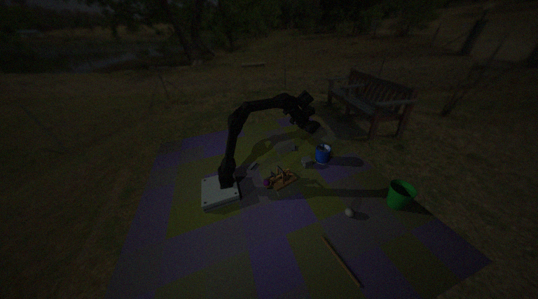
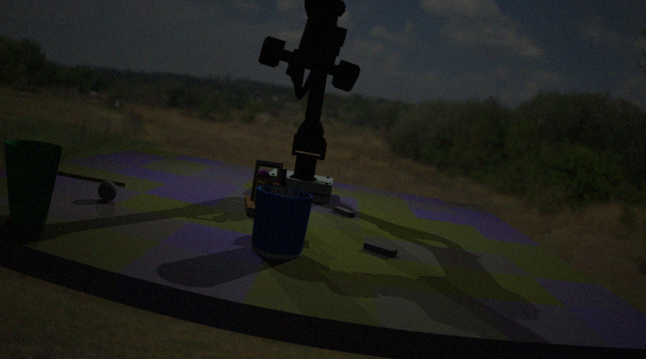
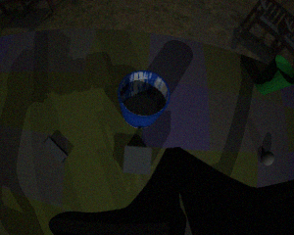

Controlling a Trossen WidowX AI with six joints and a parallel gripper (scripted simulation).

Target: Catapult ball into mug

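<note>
My gripper tip is 280 mm past the purple ball, 190 mm above it and 120 mm to the left of it. From my gripper tip the other things lie so: wooden catapult (220 mm behind, 200 mm below, 80 mm to the right); blue mug (220 mm below, 110 mm ahead, 30 mm to the left); grey block (230 mm below, 10 mm to the left).
</note>
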